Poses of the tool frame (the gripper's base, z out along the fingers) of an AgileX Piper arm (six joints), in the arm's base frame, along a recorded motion.
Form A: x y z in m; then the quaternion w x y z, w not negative.
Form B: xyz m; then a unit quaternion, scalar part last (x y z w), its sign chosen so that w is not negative. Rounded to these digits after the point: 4 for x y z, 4 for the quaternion.
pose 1, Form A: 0.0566 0.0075 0.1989 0.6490 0.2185 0.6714 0.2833
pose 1, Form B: 0.0566 0.0075 0.1989 0.2185 0.6714 0.2833 0.6490
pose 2, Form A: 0.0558 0.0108 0.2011 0.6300 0.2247 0.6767 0.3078
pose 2, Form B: 0.0558 0.0108 0.2011 0.2247 0.6767 0.3078 0.6300
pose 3, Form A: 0.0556 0.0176 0.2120 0.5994 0.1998 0.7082 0.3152
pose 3, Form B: 0.0556 0.0176 0.2120 0.1998 0.7082 0.3152 0.5994
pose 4, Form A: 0.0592 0.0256 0.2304 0.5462 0.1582 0.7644 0.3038
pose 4, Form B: 0.0592 0.0256 0.2304 0.1582 0.7644 0.3038 0.5462
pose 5, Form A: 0.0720 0.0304 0.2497 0.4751 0.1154 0.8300 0.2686
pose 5, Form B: 0.0720 0.0304 0.2497 0.1154 0.8300 0.2686 0.4751
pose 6, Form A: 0.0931 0.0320 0.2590 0.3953 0.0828 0.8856 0.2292
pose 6, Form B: 0.0931 0.0320 0.2590 0.0828 0.8856 0.2292 0.3953
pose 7, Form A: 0.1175 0.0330 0.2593 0.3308 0.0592 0.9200 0.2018
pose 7, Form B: 0.1175 0.0330 0.2593 0.0592 0.9200 0.2018 0.3308
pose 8, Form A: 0.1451 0.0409 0.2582 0.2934 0.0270 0.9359 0.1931
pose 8, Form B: 0.1451 0.0409 0.2582 0.0270 0.9359 0.1931 0.2934
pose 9, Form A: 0.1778 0.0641 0.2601 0.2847 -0.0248 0.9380 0.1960
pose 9, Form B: 0.1778 0.0641 0.2601 -0.0248 0.9380 0.1960 0.2847
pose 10, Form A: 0.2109 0.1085 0.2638 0.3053 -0.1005 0.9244 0.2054
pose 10, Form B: 0.2109 0.1085 0.2638 -0.1005 0.9244 0.2054 0.3053
